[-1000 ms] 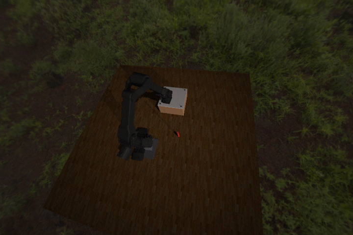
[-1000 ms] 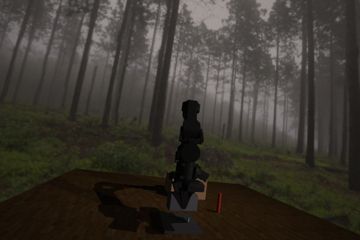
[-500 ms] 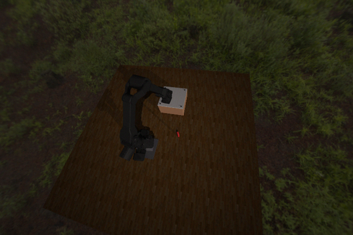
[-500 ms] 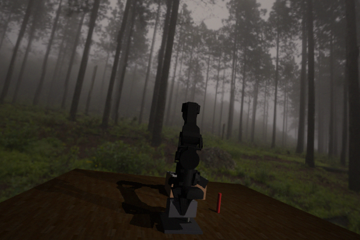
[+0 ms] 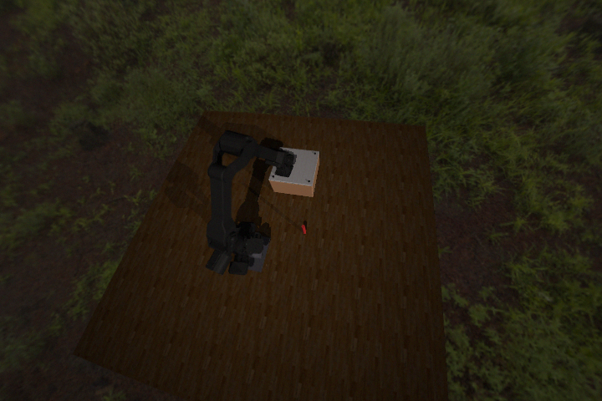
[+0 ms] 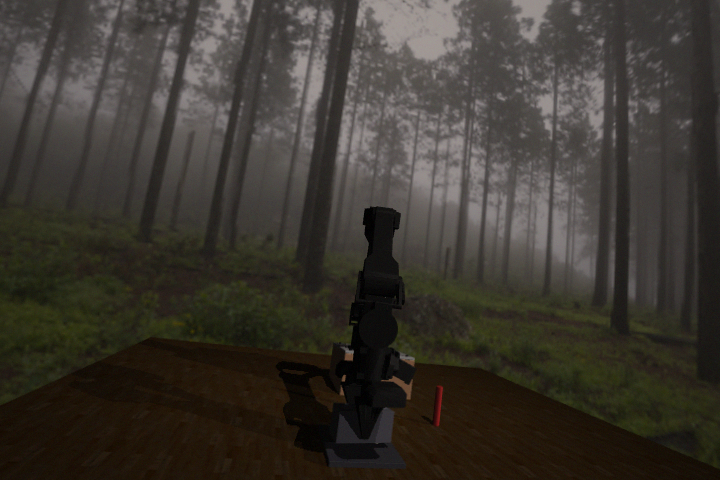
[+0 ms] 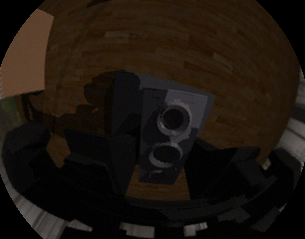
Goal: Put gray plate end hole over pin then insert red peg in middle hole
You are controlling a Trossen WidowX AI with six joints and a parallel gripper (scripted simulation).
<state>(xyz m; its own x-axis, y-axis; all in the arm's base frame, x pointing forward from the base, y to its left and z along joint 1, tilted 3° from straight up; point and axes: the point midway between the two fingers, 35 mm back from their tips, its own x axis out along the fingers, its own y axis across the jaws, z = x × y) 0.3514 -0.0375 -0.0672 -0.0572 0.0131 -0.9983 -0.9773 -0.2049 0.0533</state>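
Now: gripper tip 30 mm below the gray plate. Round my gripper tip: red peg: 180 mm to the left, 140 mm behind, 20 mm above; then dark base: 20 mm below, 10 mm to the left, 10 mm behind.
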